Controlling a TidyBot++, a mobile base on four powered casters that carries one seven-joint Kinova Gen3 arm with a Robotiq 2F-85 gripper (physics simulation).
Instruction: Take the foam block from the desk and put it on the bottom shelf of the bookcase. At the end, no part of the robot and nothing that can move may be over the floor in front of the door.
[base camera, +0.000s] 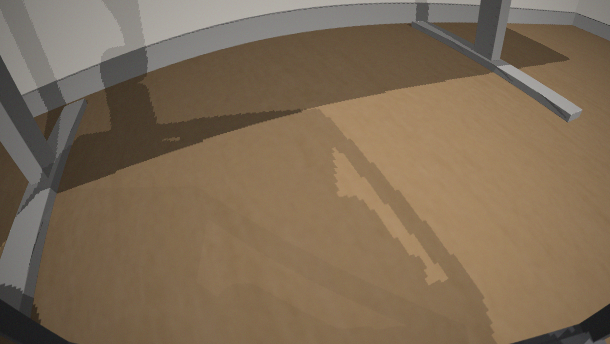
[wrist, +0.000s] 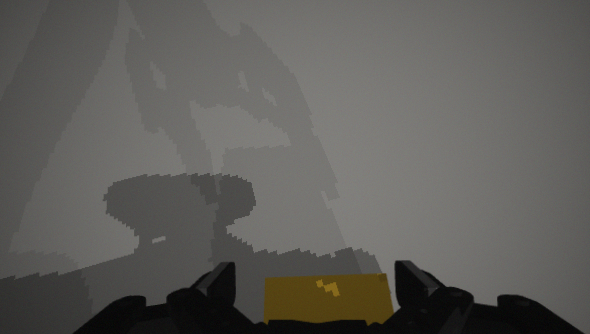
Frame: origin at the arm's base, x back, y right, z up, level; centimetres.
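Seen in the pictures: gripper, fingertip midpoint: (wrist: 314, 279).
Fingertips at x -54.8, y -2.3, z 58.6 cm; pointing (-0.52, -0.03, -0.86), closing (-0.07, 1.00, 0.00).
Offsets run from my fingertips to a thing's top centre. "spot": to the spot under its first point. Level surfaces: height alone.
The yellow foam block @[spot: dx +1.2, dy +0.7, dz +1.3 cm] (wrist: 327, 301) lies on the grey desk top @[dz -3.2 cm] (wrist: 475, 150) at the bottom of the wrist view. Its far end shows between the two black fingers, and its near part is hidden by the gripper's body. My gripper (wrist: 314, 279) is open, with one finger on each side of the block. The gap at the left finger is wider than the narrow gap at the right finger. The bookcase and the floor in front of the door do not show in a view that I can tell.
In the base camera view, a desk leg with a long foot (base camera: 25, 240) stands close at the left. Another leg @[spot: dx -39.3, dy +56.4, dz -86.3 cm] (base camera: 491, 30) with its foot (base camera: 540, 92) stands at the back right. The wall's grey skirting @[spot: dx -55.8, dy -19.3, dz -90.2 cm] (base camera: 240, 22) runs behind them. Shadows of the arm fall on the desk top.
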